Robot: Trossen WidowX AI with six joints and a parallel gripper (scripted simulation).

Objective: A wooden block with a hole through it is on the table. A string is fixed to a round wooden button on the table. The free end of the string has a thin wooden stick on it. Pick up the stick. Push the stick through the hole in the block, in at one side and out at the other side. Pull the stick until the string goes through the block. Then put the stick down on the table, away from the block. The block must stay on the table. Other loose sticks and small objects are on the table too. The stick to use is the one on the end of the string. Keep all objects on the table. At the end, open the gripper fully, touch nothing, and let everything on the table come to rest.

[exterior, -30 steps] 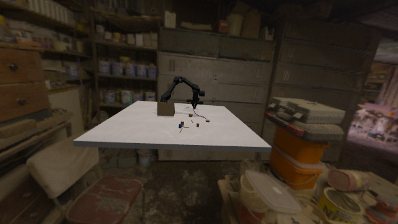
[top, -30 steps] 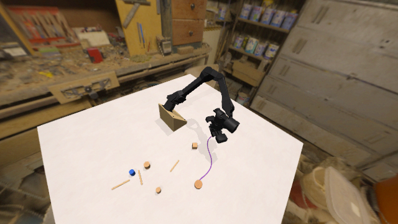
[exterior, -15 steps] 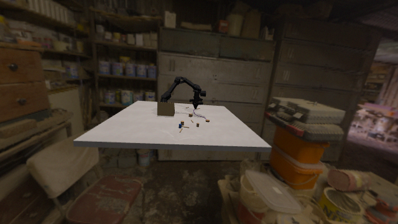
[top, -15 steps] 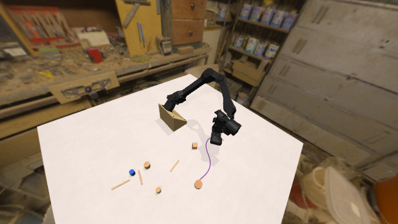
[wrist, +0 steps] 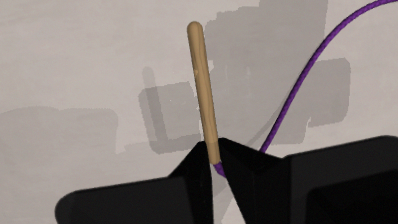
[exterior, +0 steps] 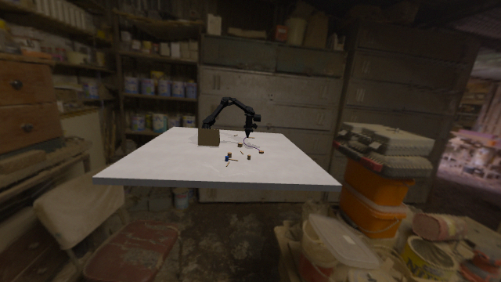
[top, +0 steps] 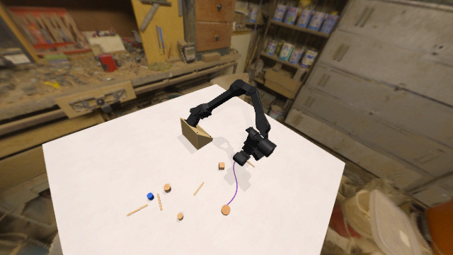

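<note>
Right now the small wooden block is 11 cm to the right of my gripper tip, 6 cm behind it and 4 cm below it. Also, from my gripper tip: round wooden button: 23 cm to the right, 12 cm ahead, 5 cm below; then thin wooden stick: 1 cm ahead; then blue cylinder: 46 cm to the right, 13 cm behind, 4 cm below.
</note>
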